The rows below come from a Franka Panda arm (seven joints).
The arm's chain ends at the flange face. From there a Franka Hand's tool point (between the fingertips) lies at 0.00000 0.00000 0.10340 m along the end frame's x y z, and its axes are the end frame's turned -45 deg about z.
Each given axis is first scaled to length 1.
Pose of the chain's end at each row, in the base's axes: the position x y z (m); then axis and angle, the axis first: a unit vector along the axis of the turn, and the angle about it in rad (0 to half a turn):
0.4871 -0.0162 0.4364 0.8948 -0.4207 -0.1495 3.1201
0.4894 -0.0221 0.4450 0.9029 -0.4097 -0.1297 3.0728
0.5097 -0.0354 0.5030 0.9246 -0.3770 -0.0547 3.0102
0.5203 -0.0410 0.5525 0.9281 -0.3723 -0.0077 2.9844
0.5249 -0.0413 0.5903 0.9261 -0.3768 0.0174 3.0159
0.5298 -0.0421 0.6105 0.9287 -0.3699 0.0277 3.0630
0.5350 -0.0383 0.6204 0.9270 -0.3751 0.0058 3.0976
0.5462 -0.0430 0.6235 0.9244 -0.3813 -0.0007 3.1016
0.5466 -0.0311 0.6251 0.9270 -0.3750 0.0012 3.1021
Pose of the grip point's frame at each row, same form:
0.4585 -0.0052 0.3376 -0.9887 0.0463 0.1424 3.0470
0.4623 -0.0175 0.3453 -0.9906 0.0330 0.1329 3.1059
0.4942 -0.0437 0.4011 0.9971 0.0055 -0.0756 3.0620
0.5128 -0.0554 0.4504 0.9992 0.0112 -0.0372 3.0023
0.5233 -0.0547 0.4878 0.9999 0.0063 -0.0080 3.0122
0.5321 -0.0518 0.5076 0.9999 0.0137 0.0105 3.0478
0.5344 -0.0430 0.5171 1.0000 0.0082 -0.0031 3.0965
0.5445 -0.0468 0.5202 1.0000 0.0015 -0.0083 3.1052
0.5453 -0.0350 0.5218 0.9999 0.0083 -0.0064 3.1042

